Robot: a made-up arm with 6 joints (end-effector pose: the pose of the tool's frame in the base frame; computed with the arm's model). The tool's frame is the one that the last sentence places.
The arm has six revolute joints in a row. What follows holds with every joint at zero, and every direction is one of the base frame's. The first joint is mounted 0.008 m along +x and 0.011 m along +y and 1.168 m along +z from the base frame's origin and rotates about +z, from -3.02 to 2.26 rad. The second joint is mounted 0.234 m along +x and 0.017 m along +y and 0.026 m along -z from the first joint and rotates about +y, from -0.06 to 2.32 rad. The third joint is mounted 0.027 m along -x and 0.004 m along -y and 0.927 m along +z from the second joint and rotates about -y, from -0.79 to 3.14 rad. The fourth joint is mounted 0.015 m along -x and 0.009 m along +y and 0.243 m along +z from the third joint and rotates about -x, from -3.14 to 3.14 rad. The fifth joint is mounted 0.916 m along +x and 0.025 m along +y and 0.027 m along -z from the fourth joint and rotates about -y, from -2.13 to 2.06 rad. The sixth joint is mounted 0.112 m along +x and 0.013 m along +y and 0.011 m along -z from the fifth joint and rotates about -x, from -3.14 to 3.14 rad. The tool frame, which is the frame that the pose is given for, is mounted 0.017 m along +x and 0.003 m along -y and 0.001 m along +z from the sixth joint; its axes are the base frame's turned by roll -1.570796, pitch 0 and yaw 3.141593 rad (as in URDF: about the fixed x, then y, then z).
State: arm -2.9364 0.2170 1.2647 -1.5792 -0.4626 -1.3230
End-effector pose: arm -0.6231 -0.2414 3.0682 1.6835 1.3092 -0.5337
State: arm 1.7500 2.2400 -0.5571 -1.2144 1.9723 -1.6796
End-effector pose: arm 0.0150 0.2870 0.0029 -0.9866 2.4093 -1.4134
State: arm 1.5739 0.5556 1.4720 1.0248 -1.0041 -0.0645
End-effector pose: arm 0.0850 1.1857 2.7919 -0.3240 1.2977 -2.0160
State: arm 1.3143 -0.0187 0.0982 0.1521 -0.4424 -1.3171
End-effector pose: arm 0.2647 1.1612 2.3294 1.8442 -2.3922 0.7980
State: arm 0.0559 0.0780 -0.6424 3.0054 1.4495 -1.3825
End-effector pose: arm 1.0769 0.0702 1.5595 -2.5602 -0.0146 -1.3634
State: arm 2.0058 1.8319 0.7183 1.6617 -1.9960 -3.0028
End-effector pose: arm -0.5986 1.6023 0.2731 -0.0282 2.2081 -1.4150
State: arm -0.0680 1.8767 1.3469 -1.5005 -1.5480 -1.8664
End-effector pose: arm 2.0458 0.0532 0.6718 0.5139 -0.6523 -1.5128
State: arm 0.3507 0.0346 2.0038 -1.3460 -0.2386 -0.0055
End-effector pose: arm -0.4002 -0.0368 2.9115 -0.1539 1.1738 -0.0298
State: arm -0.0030 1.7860 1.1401 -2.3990 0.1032 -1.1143
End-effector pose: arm 2.1492 0.0184 0.5792 -0.8830 -1.5230 -2.1754
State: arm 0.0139 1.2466 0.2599 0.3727 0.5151 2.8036
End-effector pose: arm 1.8839 0.1073 0.7527 -0.2999 -1.8157 -1.9142
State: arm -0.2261 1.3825 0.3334 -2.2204 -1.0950 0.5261
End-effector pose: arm 1.9111 -0.3075 0.6956 0.7106 -2.6369 -0.8085
